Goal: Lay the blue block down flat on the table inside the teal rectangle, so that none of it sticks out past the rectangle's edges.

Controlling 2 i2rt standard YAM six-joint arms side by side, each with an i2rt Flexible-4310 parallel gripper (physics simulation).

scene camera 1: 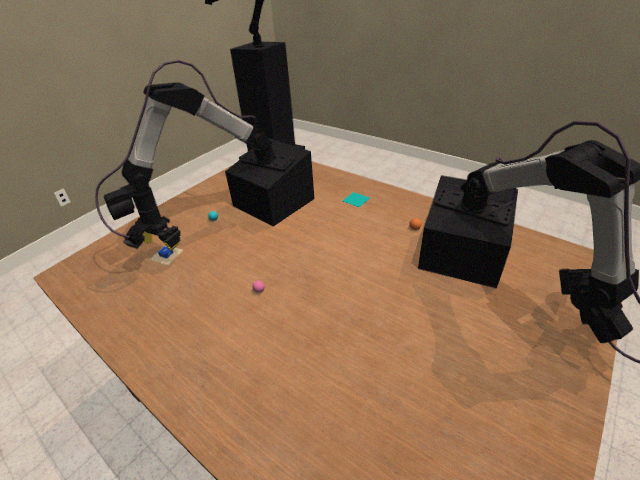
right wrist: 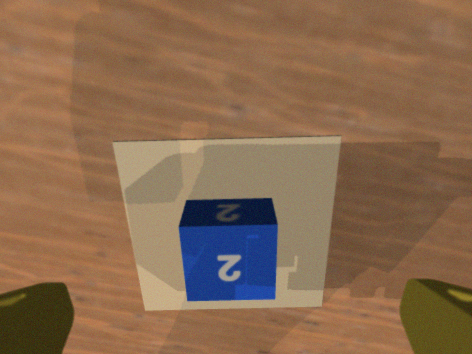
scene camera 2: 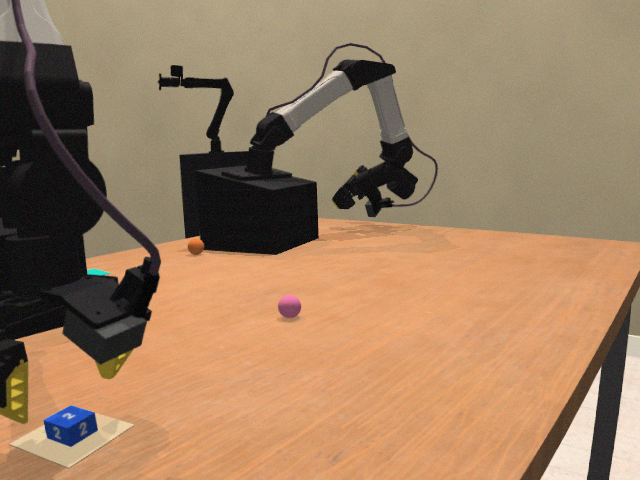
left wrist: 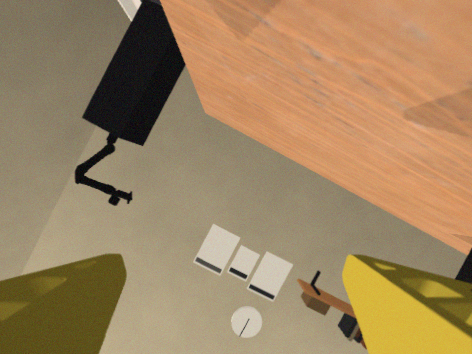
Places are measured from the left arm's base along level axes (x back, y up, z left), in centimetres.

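Pixels of known places: left gripper, between the fingertips: [scene camera 2: 341, 193] [left wrist: 234, 264]; right gripper, between the fingertips: [scene camera 1: 161, 246] [right wrist: 236, 295] [scene camera 2: 67, 398]; left arm's base, origin of its link: [scene camera 1: 473, 207] [scene camera 2: 257, 176]; right arm's base, origin of its link: [scene camera 1: 267, 161].
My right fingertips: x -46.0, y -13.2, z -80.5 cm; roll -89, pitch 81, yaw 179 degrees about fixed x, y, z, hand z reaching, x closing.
For each thing: its top centre in the pictures, then the offset to it from my right fingertips. "pt": a spot on its surface instead. Level surfaces: height alone.
- blue block, centre of its top: [right wrist: 229, 265] [scene camera 2: 69, 416] [scene camera 1: 164, 250] dz +0.1, dx +0.6, dy -1.9 cm
- cream square, a spot on its surface: [right wrist: 310, 190] pt dz -2.5, dx -1.8, dy -3.7 cm
- teal rectangle, a spot on its surface: [scene camera 2: 98, 271] [scene camera 1: 363, 201] pt dz +40.6, dx +57.8, dy -3.7 cm
- teal ball, centre of its top: [scene camera 1: 211, 212] dz -0.2, dx +22.3, dy -0.4 cm
- orange ball, centre of its top: [scene camera 2: 195, 238] [scene camera 1: 416, 219] dz +63.2, dx +51.3, dy +0.0 cm
- pink ball, centre of its top: [scene camera 2: 289, 295] [scene camera 1: 257, 282] dz +37.0, dx +4.0, dy -0.5 cm
- table, height of its surface: dy -3.8 cm
The blue block [scene camera 1: 165, 252] [scene camera 2: 70, 425] [right wrist: 230, 262], marked with 2s, lies flat on a cream square [scene camera 1: 161, 260] [scene camera 2: 112, 426] [right wrist: 310, 190]. My right gripper [scene camera 1: 159, 242] [scene camera 2: 64, 398] [right wrist: 236, 295] is open just above the block, its yellow fingers apart on either side in the right wrist view, not touching it. The teal rectangle [scene camera 1: 356, 199] [scene camera 2: 98, 271] lies bare on the table between the two arm bases; in scene camera 2 it is partly hidden by the right arm. My left gripper [scene camera 2: 357, 204] [left wrist: 234, 264] is open and empty, raised over the table's far side in scene camera 2.
A teal ball [scene camera 1: 212, 215] lies near the right arm's base [scene camera 1: 271, 188]. An orange ball [scene camera 1: 415, 223] [scene camera 2: 195, 246] lies beside the left arm's base [scene camera 1: 460, 248] [scene camera 2: 258, 217]. A pink ball [scene camera 1: 258, 286] [scene camera 2: 289, 306] lies on the table [scene camera 1: 336, 361] [scene camera 2: 413, 361], right of the block.
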